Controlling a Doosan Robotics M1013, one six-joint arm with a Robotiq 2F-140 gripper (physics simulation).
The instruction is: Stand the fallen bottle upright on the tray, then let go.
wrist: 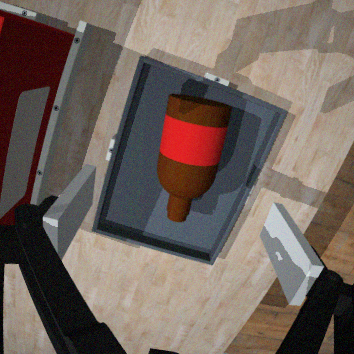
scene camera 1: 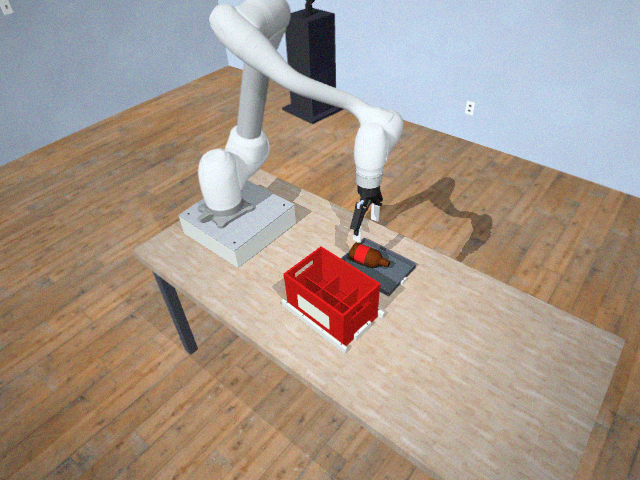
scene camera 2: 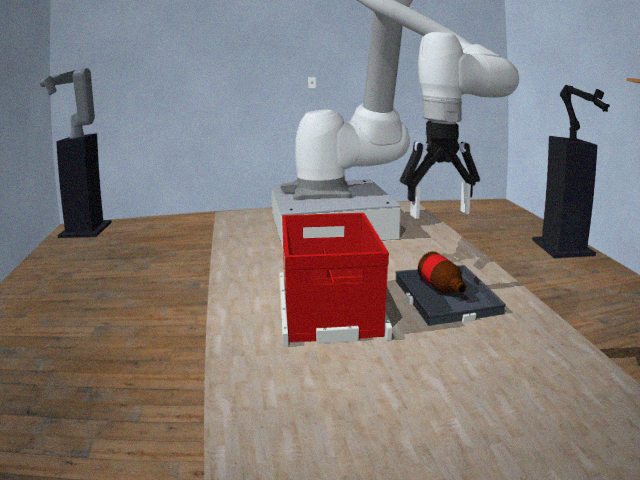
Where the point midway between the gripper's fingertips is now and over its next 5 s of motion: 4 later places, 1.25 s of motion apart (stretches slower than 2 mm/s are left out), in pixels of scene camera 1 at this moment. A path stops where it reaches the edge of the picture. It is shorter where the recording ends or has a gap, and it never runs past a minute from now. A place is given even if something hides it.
My gripper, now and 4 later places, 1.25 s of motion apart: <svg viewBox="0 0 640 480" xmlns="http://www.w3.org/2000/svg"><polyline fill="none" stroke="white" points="366,229 363,250 362,259 363,237 364,219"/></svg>
